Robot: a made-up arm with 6 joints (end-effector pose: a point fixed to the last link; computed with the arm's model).
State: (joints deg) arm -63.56 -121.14 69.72 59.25 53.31 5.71
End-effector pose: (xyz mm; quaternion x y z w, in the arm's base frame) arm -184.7 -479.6 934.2 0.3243 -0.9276 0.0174 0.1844
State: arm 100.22 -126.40 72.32 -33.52 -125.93 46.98
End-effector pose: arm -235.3 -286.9 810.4 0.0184 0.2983 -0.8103 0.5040
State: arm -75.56 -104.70 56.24 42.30 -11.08 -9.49
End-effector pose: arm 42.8 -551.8 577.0 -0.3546 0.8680 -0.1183 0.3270
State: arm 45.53 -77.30 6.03 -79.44 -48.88 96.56
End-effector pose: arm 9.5 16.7 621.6 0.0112 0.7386 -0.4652 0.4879
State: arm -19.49 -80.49 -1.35 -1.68 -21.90 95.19
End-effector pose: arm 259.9 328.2 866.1 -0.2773 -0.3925 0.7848 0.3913
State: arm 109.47 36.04 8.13 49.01 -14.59 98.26
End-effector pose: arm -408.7 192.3 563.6 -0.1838 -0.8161 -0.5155 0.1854
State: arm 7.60 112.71 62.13 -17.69 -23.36 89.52
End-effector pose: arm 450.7 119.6 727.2 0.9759 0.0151 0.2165 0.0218
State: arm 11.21 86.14 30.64 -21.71 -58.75 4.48
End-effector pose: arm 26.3 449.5 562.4 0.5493 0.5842 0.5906 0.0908
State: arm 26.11 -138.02 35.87 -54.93 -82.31 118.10
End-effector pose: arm -11.6 -269.6 636.1 0.0821 0.3563 -0.6452 0.6708
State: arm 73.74 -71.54 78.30 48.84 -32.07 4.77
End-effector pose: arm 423.7 248.7 363.4 0.9006 -0.1124 -0.4178 0.0422
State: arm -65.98 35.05 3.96 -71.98 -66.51 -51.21
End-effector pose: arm 591.1 -195.4 220.2 0.2701 0.4090 0.1147 0.8641
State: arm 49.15 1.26 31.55 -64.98 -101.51 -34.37
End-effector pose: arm 2.1 482.4 642.0 0.0430 0.2518 0.9618 0.0988
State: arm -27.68 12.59 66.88 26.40 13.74 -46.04
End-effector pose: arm 251.2 -305.1 119.5 0.6924 -0.3424 -0.6325 0.0580
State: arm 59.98 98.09 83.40 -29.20 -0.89 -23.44
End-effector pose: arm -161.7 -262.0 733.2 -0.1281 -0.1046 -0.8946 0.4151
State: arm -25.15 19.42 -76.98 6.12 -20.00 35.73
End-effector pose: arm 878.9 -133.0 220.3 0.3602 0.2429 0.0800 0.8972
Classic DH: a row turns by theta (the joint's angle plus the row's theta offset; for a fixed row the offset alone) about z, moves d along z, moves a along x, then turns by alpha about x. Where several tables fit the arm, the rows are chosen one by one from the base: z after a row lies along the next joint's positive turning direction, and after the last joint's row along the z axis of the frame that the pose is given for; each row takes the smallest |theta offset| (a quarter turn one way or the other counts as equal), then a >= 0, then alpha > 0; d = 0 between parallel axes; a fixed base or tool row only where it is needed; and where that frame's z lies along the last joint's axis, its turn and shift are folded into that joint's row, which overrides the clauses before.
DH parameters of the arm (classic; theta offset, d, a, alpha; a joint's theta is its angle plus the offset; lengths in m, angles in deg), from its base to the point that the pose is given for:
base (fixed): -5.42 0 0.1165 0
joint 1: 5.42 0.639 0.147 -90
joint 2: 0 -0.025 0.231 90
joint 3: 19.46 -0.1219 0.0393 -80.93
joint 4: -34.87 0.0059 -0.0214 103.14
joint 5: 85.69 -0.1023 0.1191 125.41
joint 6: -85.22 -0.1115 0.3735 -73.3
tool (fixed): 16.7 0.0475 0 0

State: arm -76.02 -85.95 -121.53 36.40 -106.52 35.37
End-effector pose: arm -258.4 -627.3 916.2 0.2537 -0.9562 -0.0323 0.1426
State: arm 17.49 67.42 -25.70 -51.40 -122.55 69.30
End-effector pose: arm 733.3 -112.5 367.2 0.5588 -0.1655 0.0053 0.8126
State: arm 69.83 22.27 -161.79 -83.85 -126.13 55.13
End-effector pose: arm 119.7 381.6 909.4 -0.1451 -0.7628 0.2244 0.5889
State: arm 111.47 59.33 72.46 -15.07 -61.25 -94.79
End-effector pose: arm 262.1 -66.5 287.4 0.6118 0.0740 -0.2680 0.7405
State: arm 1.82 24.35 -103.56 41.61 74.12 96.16
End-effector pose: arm 544.6 409.4 545.2 0.4904 0.1008 0.6297 0.5940
